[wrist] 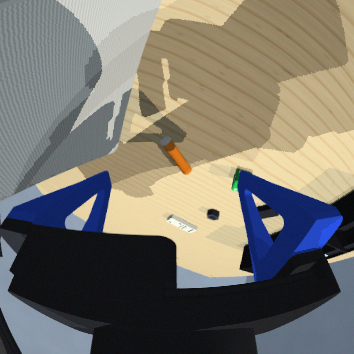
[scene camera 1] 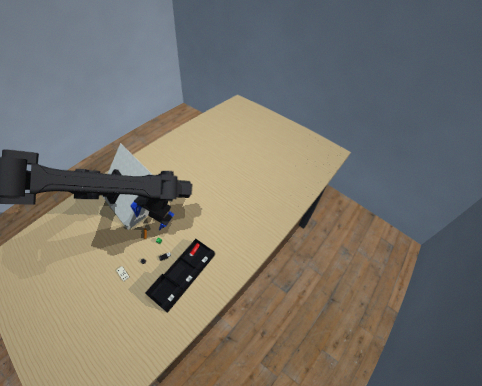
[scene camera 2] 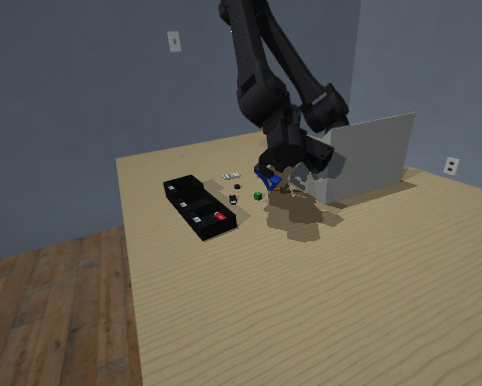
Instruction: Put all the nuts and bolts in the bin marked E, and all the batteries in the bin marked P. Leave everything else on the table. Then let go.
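Frame: origin at the arm's base, x ahead, y left, z up, level; centimetres.
Where they show: gripper, fingertip midpoint: (wrist: 173, 177) (scene camera 1: 148, 222) (scene camera 2: 280, 177); arm's base, link origin: (scene camera 2: 348, 151).
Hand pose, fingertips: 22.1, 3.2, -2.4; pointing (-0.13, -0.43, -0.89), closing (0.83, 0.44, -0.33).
Observation:
Each offset is from my fingertips to the top centre of the thing, as dx, dy, dz.
An orange battery {+0.1, -3.0, -3.9} (scene camera 1: 145, 234) (scene camera 2: 278, 189) (wrist: 178, 158) lies on the table near the grey panel. My gripper (scene camera 1: 149, 217) (wrist: 173, 177) is open and empty, above the table, with the battery in view between its blue fingers in the wrist view. A small black nut {+9.6, -9.2, -4.0} (scene camera 1: 143, 261) (scene camera 2: 237, 186) (wrist: 213, 214) lies on the table. The black bin tray {+22.4, -1.0, -0.3} (scene camera 1: 164, 277) (scene camera 2: 219, 231) has three compartments with white labels; the letters are too small to read. A red battery {+17.8, +7.6, -2.8} (scene camera 1: 194, 249) (scene camera 2: 220, 216) lies in one end compartment.
A green die {+6.4, -0.5, -3.3} (scene camera 1: 159, 240) (scene camera 2: 258, 196) (wrist: 236, 181) and a black USB stick {+12.8, -2.0, -4.1} (scene camera 1: 164, 256) (scene camera 2: 233, 199) lie between the battery and the tray. A white domino-like piece {+9.1, -17.5, -4.2} (scene camera 1: 123, 273) (scene camera 2: 231, 176) (wrist: 182, 224) lies farther off. The grey panel (scene camera 1: 128, 165) (scene camera 2: 370, 155) (wrist: 40, 65) stands close to the gripper.

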